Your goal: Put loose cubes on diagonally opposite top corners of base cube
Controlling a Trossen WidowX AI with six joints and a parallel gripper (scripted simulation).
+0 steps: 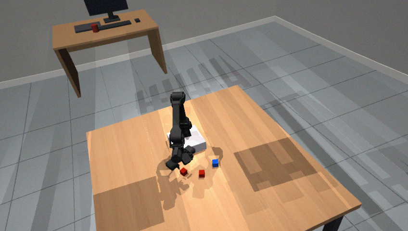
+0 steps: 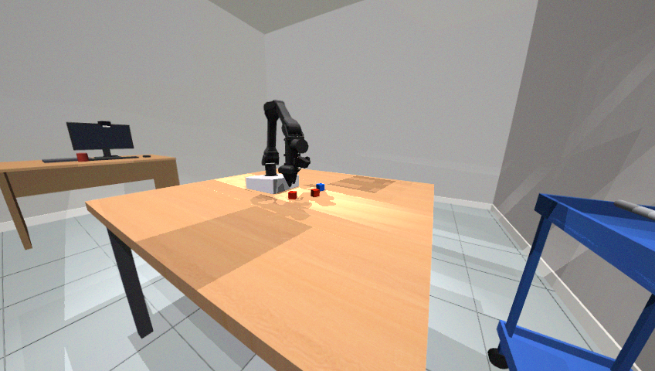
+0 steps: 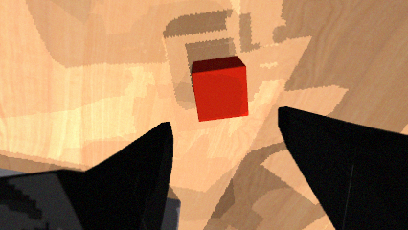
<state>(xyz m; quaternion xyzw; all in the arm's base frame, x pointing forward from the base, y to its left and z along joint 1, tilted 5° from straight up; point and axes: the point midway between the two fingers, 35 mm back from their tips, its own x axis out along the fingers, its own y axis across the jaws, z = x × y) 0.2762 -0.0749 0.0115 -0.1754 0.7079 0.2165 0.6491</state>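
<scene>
Now: gripper tip 210 mm to the right of the blue base cube and 50 mm above it. Also, from my gripper tip: red cube 110 mm to the left, 50 mm below, 50 mm ahead.
</scene>
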